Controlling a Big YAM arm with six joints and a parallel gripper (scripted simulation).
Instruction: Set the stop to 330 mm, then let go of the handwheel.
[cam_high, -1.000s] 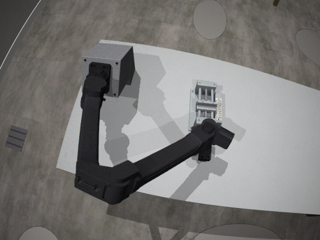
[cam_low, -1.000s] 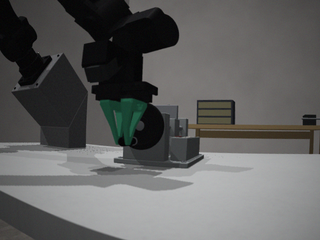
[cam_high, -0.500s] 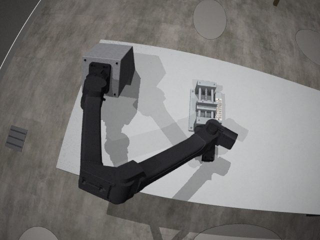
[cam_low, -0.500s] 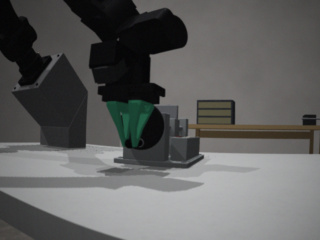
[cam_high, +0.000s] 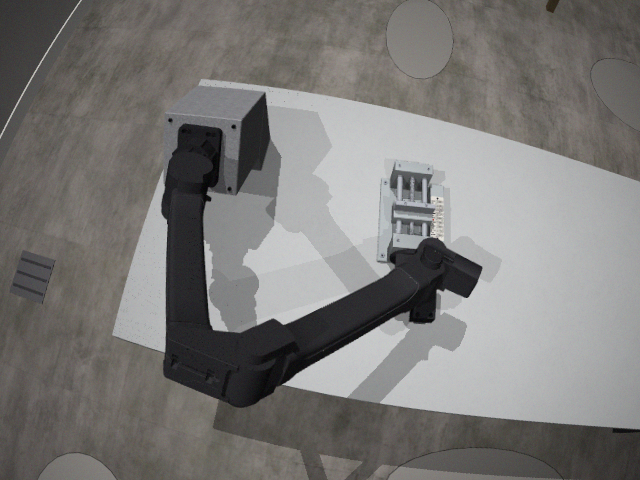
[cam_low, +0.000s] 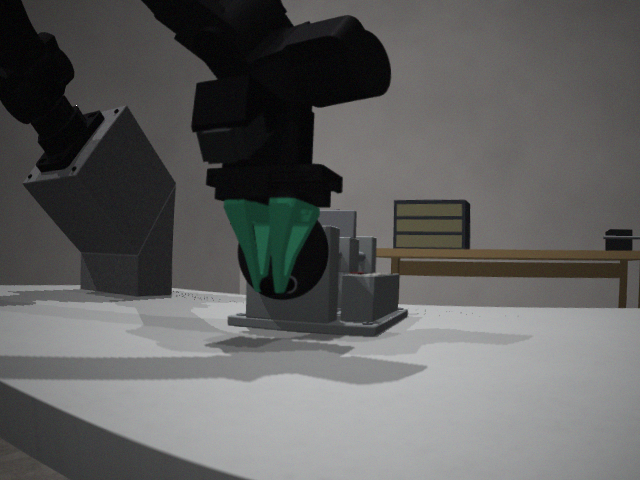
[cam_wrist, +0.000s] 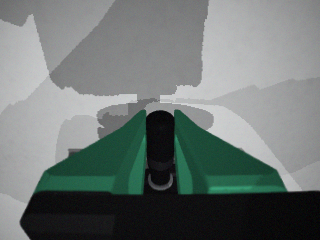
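Now: the black handwheel 3 cm to the left of my hand and 1 cm behind it. Round my hand: grey stop: 15 cm to the left, 4 cm above, 1 cm behind; black crank handle: 2 cm to the left.
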